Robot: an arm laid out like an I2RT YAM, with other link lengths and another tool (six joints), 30 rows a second.
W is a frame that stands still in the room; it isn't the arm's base.
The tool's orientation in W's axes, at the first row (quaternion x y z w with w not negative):
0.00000, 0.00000, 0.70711, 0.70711
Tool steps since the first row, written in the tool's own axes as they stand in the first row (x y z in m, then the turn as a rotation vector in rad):
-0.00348, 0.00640, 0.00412, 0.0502, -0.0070, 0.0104
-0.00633, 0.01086, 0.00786, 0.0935, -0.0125, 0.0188
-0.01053, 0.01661, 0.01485, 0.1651, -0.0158, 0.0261
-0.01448, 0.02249, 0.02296, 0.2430, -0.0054, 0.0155
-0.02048, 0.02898, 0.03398, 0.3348, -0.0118, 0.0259
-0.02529, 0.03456, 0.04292, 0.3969, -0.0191, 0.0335
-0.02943, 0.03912, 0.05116, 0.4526, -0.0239, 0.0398
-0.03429, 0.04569, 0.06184, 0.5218, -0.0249, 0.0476
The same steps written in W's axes. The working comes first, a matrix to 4 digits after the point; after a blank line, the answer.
The tool's axes in the first row as the columns of a matrix, in W's axes (used below as rounded here):
0.0000, -1.0000, 0.0000
1.0000, 0.0000, 0.0000
0.0000, 0.0000, 1.0000

-0.00640, -0.00348, 0.00412, 0.0070, 0.0502, 0.0104
-0.01086, -0.00633, 0.00786, 0.0125, 0.0935, 0.0188
-0.01661, -0.01053, 0.01485, 0.0158, 0.1651, 0.0261
-0.02249, -0.01448, 0.02296, 0.0054, 0.2430, 0.0155
-0.02898, -0.02048, 0.03398, 0.0118, 0.3348, 0.0259
-0.03456, -0.02529, 0.04292, 0.0191, 0.3969, 0.0335
-0.03912, -0.02943, 0.05116, 0.0239, 0.4526, 0.0398
-0.04569, -0.03429, 0.06184, 0.0249, 0.5218, 0.0476

